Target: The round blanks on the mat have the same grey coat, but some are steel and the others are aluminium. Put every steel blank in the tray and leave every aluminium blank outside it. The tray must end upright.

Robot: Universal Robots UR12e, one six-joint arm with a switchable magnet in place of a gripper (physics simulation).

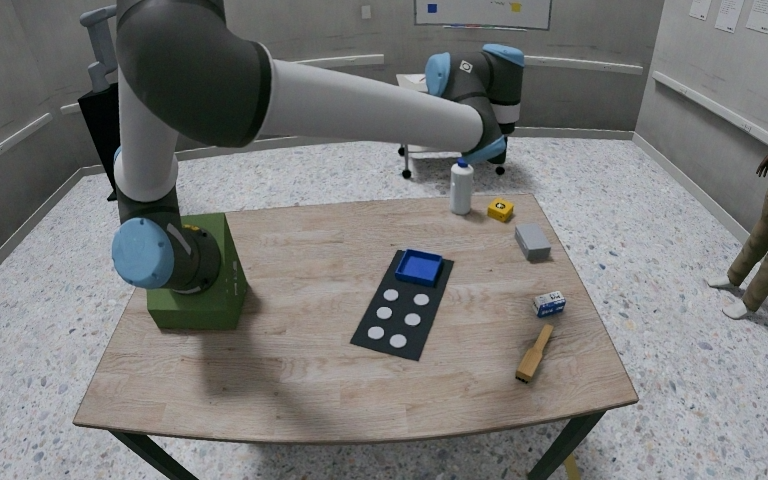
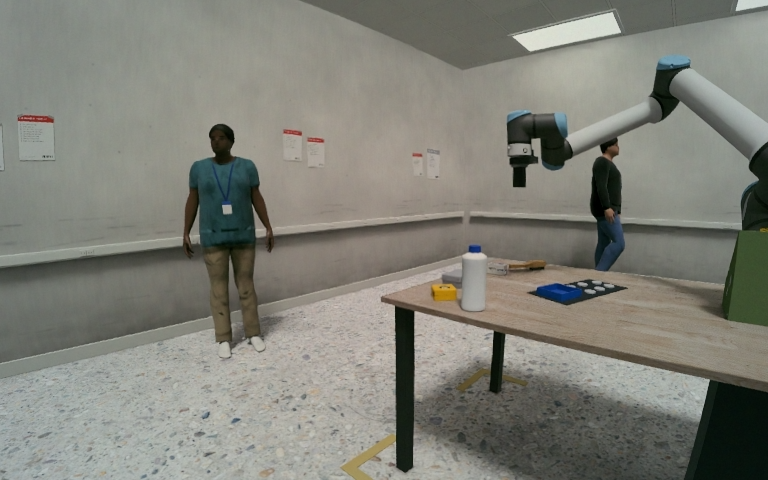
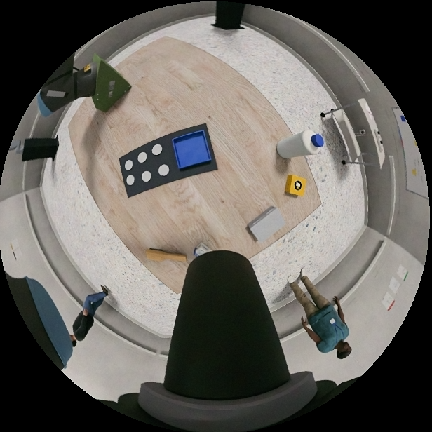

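Several round grey blanks lie flat on the dark mat (image 1: 402,306) (image 2: 614,287) (image 3: 151,164) in two rows of three. The pair nearest the tray is one blank (image 1: 390,294) (image 3: 157,149) on the robot base's side and one blank (image 1: 420,299) (image 3: 163,170) opposite. They look alike; steel and aluminium cannot be told apart. The blue tray (image 1: 419,267) (image 2: 557,292) (image 3: 192,150) stands upright and empty at the mat's end. My magnet (image 2: 519,185) (image 3: 220,256) points down, high above the table, with no blank on its tip.
A white bottle (image 1: 461,189) (image 2: 474,281) (image 3: 299,145), yellow box (image 1: 500,210) (image 3: 296,185), grey box (image 1: 532,242) (image 3: 267,224), small blue-white box (image 1: 549,304) and wooden-handled brush (image 1: 534,355) (image 3: 166,255) are on the table. Two people stand beyond it.
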